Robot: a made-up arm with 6 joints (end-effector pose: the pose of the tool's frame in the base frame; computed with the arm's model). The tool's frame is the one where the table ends. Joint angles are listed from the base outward.
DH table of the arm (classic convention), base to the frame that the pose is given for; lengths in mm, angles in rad. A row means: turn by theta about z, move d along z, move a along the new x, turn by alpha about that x. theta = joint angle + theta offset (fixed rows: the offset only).
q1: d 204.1, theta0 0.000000, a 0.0, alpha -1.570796
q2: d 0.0, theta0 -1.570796, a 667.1, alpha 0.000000
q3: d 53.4, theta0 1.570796, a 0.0, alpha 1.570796
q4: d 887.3, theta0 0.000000, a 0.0, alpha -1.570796
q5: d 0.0, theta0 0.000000, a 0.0, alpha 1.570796
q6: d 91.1, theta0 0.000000, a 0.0, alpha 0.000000
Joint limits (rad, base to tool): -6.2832..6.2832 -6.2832..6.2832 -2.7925..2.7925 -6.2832..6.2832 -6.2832..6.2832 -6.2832..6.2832
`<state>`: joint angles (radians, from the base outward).
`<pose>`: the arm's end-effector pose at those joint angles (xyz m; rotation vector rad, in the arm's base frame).
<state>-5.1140 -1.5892 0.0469 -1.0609 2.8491 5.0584</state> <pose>-0.6013 -1.3378 0.2274 -0.7557 1.2809 0.6183</pose>
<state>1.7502 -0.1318 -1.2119 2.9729 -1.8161 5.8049</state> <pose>0.1246 -0.9033 1.1451 -0.4177 -0.4031 -1.8237</pose>
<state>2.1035 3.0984 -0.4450 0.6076 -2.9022 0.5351</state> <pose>-0.2482 0.3402 -1.1595 0.3834 -0.0208 2.0438</pose>
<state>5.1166 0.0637 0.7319 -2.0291 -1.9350 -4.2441</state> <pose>0.3865 -0.5736 1.4412 -0.6305 2.0530 0.0753</pose>
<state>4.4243 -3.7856 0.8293 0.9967 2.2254 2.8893</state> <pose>0.0501 -0.2325 -1.1397 -0.0781 0.8227 0.1025</pose>
